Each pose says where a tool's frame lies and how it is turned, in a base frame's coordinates. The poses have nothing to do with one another.
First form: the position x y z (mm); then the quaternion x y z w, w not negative.
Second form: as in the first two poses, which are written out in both.
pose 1, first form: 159, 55, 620, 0.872, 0.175, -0.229, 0.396
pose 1, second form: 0.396, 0.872, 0.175, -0.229, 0.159, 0.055, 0.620
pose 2, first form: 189, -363, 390, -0.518, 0.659, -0.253, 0.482
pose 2, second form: 0.482, -0.518, 0.659, -0.253, 0.189, -0.363, 0.390
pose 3, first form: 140, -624, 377, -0.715, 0.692, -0.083, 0.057
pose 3, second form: 0.057, -0.715, 0.692, -0.083, 0.140, -0.624, 0.377
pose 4, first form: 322, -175, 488, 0.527, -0.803, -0.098, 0.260
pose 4, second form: 0.260, 0.527, -0.803, -0.098, 0.322, -0.175, 0.488
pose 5, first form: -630, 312, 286, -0.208, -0.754, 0.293, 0.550
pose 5, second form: 0.550, -0.208, -0.754, 0.293, -0.630, 0.312, 0.286
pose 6, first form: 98, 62, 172, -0.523, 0.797, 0.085, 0.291
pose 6, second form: 0.291, -0.523, 0.797, 0.085, 0.098, 0.062, 0.172
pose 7, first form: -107, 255, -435, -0.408, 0.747, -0.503, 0.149
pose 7, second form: 0.149, -0.408, 0.747, -0.503, -0.107, 0.255, -0.435
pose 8, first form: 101, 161, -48, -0.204, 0.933, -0.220, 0.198
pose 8, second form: 0.198, -0.204, 0.933, -0.220, 0.101, 0.161, -0.048
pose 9, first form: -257, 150, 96, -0.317, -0.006, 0.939, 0.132
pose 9, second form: 0.132, -0.317, -0.006, 0.939, -0.257, 0.150, 0.096
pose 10, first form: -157, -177, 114, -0.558, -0.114, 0.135, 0.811
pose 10, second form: 0.811, -0.558, -0.114, 0.135, -0.157, -0.177, 0.114
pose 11, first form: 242, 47, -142, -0.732, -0.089, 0.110, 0.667
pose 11, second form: 0.667, -0.732, -0.089, 0.110, 0.242, 0.047, -0.142
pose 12, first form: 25, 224, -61, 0.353, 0.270, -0.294, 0.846
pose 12, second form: 0.846, 0.353, 0.270, -0.294, 0.025, 0.224, -0.061
